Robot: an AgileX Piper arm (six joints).
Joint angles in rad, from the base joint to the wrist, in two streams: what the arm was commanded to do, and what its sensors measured. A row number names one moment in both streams.
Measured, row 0:
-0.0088, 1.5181, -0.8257, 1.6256, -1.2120, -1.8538
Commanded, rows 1 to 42:
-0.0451, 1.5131, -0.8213, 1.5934, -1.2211, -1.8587
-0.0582, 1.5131, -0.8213, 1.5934, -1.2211, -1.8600
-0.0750, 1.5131, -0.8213, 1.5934, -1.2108, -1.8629
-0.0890, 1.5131, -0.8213, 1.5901, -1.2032, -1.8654
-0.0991, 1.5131, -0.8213, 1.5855, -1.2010, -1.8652
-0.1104, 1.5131, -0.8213, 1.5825, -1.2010, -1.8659
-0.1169, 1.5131, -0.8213, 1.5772, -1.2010, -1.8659
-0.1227, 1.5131, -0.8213, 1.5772, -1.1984, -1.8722
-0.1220, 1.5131, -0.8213, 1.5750, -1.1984, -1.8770
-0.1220, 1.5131, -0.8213, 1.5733, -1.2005, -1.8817
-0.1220, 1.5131, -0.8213, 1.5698, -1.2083, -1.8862
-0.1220, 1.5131, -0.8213, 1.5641, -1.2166, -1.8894
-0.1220, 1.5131, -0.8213, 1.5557, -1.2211, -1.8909
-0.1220, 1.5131, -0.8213, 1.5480, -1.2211, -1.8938
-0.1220, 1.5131, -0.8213, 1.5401, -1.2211, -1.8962
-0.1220, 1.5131, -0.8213, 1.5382, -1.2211, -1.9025
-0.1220, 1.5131, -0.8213, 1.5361, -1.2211, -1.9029
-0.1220, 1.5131, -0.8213, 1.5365, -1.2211, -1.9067
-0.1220, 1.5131, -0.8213, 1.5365, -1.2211, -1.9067
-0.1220, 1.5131, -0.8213, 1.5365, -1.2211, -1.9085
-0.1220, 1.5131, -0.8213, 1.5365, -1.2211, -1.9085
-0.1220, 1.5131, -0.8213, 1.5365, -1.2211, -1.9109
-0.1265, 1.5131, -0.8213, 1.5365, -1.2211, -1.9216
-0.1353, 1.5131, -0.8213, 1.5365, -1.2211, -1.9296
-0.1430, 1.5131, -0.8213, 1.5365, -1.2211, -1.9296
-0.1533, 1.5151, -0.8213, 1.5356, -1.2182, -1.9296
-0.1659, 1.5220, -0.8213, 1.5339, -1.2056, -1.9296
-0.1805, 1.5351, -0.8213, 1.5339, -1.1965, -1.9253
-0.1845, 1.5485, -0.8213, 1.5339, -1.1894, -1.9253
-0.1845, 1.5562, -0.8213, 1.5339, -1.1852, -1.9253
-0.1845, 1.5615, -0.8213, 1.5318, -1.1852, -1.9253
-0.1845, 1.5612, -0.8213, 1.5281, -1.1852, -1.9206
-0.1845, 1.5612, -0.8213, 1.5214, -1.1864, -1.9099
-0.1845, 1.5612, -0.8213, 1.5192, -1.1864, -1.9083
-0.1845, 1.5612, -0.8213, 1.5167, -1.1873, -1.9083
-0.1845, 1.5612, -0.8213, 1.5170, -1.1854, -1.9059
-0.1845, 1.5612, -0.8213, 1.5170, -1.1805, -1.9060
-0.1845, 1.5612, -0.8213, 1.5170, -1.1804, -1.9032
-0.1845, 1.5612, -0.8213, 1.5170, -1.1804, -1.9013
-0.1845, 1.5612, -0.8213, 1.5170, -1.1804, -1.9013
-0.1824, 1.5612, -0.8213, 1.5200, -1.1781, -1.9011
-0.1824, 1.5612, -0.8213, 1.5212, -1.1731, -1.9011
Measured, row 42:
-0.1786, 1.5582, -0.8242, 1.5357, -1.1817, -1.9087
